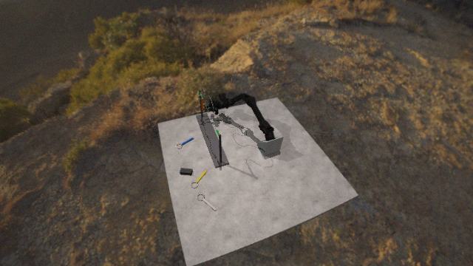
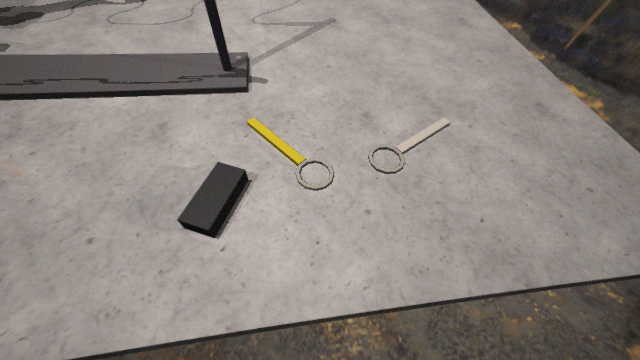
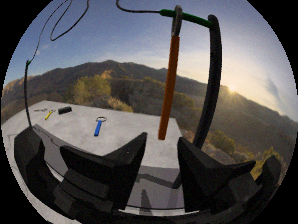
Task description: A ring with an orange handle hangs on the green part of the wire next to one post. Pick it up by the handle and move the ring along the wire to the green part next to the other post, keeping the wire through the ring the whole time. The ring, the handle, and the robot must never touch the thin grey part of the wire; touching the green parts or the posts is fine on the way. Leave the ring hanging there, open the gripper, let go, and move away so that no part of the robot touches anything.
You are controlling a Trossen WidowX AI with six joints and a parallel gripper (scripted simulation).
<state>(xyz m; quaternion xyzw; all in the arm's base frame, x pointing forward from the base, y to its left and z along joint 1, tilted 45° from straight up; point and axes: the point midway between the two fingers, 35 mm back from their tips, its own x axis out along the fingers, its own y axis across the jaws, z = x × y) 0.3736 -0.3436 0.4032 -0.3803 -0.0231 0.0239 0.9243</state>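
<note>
My gripper tip is now 20 mm short of the orange-handled ring and 90 mm below it. Also, from my gripper tip: black block (290 mm ahead, 540 mm to the left, 130 mm below); blue-handled ring (260 mm ahead, 240 mm to the left, 140 mm below); yellow-handled ring (220 mm ahead, 640 mm to the left, 140 mm below).
</note>
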